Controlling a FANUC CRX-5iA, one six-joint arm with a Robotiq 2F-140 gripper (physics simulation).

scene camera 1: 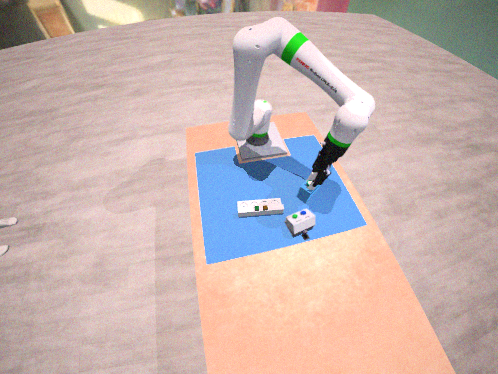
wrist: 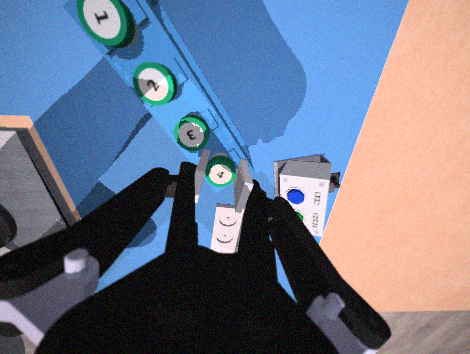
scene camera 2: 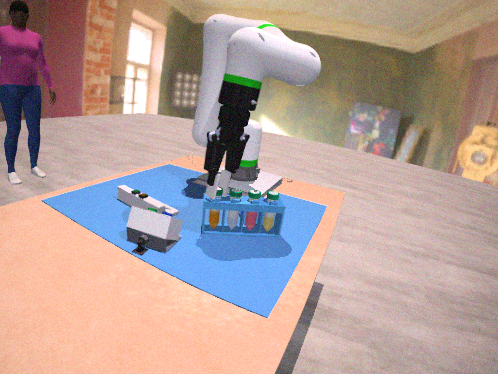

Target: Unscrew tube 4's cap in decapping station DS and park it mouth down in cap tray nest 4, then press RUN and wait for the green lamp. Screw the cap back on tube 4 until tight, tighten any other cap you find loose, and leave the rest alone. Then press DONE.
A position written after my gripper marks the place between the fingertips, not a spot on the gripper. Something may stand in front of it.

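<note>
My gripper (scene camera 2: 216, 195), also in the wrist view (wrist: 222, 166). Cap 1 (wrist: 117, 31), hidden in scene camera 1 by my gripper. Cap 2 (wrist: 154, 83). Cap 3 (wrist: 191, 132), likewise hidden in scene camera 1 by my gripper. Cap 4 (wrist: 220, 172). Button box (scene camera 2: 161, 232), wrist view (wrist: 305, 182) too.
</note>
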